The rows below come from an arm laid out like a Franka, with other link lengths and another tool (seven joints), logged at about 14 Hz.
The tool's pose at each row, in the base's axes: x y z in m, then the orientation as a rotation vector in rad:
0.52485, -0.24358, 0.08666, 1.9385, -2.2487, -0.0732
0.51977, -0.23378, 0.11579, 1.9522, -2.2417, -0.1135
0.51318, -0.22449, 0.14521, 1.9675, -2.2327, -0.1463
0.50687, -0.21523, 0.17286, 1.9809, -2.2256, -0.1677
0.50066, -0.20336, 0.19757, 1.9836, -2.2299, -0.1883
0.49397, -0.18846, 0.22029, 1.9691, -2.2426, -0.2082
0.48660, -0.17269, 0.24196, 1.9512, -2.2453, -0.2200
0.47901, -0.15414, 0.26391, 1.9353, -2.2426, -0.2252
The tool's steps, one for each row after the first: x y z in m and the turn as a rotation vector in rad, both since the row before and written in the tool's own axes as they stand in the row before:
-0.00611, 0.01079, -0.02858, -0.0167, -0.0205, -0.0124
-0.00610, 0.01263, -0.02826, -0.0129, -0.0168, -0.0136
-0.00685, 0.01231, -0.02630, -0.0073, -0.0119, -0.0112
-0.01003, 0.01209, -0.02331, -0.0060, -0.0136, -0.0009
-0.01337, 0.01265, -0.02107, -0.0093, -0.0109, 0.0117
-0.01425, 0.01357, -0.01964, -0.0122, 0.0002, 0.0101
-0.01682, 0.01461, -0.01968, -0.0110, 0.0057, 0.0074

